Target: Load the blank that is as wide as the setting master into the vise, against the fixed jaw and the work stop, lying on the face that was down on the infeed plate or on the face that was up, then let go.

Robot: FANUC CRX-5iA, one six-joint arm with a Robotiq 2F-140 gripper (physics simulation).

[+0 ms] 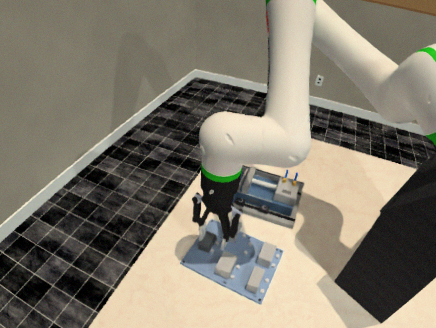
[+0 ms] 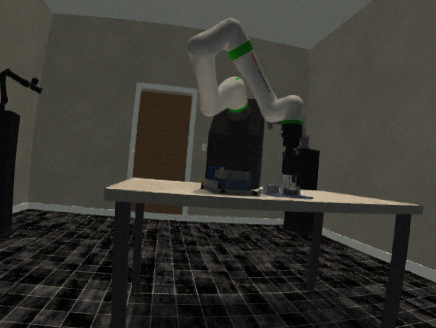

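Seen in the pictures: gripper, between the fingertips: [image 1: 212, 241] [image 2: 288, 189]; arm's base, origin of its link: [image 2: 238, 112].
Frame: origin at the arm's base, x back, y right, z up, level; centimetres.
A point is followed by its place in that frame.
Note:
The blue infeed plate [image 1: 194, 259] {x -58.1, y -5.8, z -45.4 cm} [image 2: 305, 197] {x -60.6, y -4.3, z -45.7 cm} lies on the table. Three light grey blanks [image 1: 226, 266] {x -48.5, y -8.3, z -41.8 cm} [image 1: 268, 254] {x -37.2, y -2.2, z -41.8 cm} [image 1: 255, 279] {x -40.3, y -10.7, z -41.8 cm} stand on its near and right parts. A dark grey block [image 1: 206, 243] {x -55.4, y -1.5, z -42.6 cm}, perhaps the setting master, stands at its left. My gripper [image 1: 213, 240] {x -53.7, y -0.3, z -43.0 cm} [image 2: 289, 182] {x -53.7, y -0.3, z -43.0 cm} points down low over the plate, its fingers apart and open at the dark block, with nothing gripped. The fingers and their shadow cover the plate's back part, so I cannot tell whether a blank is there. The vise [image 1: 276, 205] {x -35.4, y 16.7, z -41.1 cm} [image 2: 236, 182] {x -54.3, y 27.0, z -41.2 cm} stands behind the plate; my arm partly covers it.
Small light pegs stand on the plate beside the blanks. Two blue pins rise from the vise's grey block [image 1: 287, 191] {x -32.7, y 19.4, z -36.5 cm}. The table [image 1: 150, 295] {x -67.3, y -18.8, z -46.2 cm} [image 2: 165, 192] {x -57.4, y 56.2, z -46.2 cm} has its left edge close to the plate. A black pedestal [image 1: 395, 250] {x -11.5, y -10.1, z -21.4 cm} stands at the right.

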